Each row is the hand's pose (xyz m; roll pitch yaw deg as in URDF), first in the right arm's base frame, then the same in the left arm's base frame.
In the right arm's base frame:
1: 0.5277 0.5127 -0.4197 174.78 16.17 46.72
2: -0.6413 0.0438 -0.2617 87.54 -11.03 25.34
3: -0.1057 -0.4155 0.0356 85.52 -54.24 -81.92
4: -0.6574 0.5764 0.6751 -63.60 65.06 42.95
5: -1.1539 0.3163 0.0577 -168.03 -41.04 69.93
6: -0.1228 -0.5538 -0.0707 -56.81 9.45 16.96
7: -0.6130 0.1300 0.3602 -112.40 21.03 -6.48
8: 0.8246 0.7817 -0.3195 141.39 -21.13 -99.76
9: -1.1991 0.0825 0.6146 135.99 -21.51 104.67
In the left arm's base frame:
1: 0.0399 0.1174 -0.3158 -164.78 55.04 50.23
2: -0.7895 -0.0125 0.6364 84.46 30.80 15.58
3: -0.2058 -0.5045 0.6956 16.47 -48.16 -34.65
4: -0.1917 0.7093 1.1685 86.57 71.51 -178.18
5: -0.9761 0.4394 1.0836 -142.07 -6.08 49.71
6: -0.2916 -0.6554 0.6717 -69.65 50.01 0.96
7: -0.3735 0.2050 1.0543 -150.42 50.63 -39.23
8: 0.3449 0.3242 -0.5023 97.64 -41.37 -85.06
9: -0.6715 0.3573 1.6007 176.61 -6.65 85.10

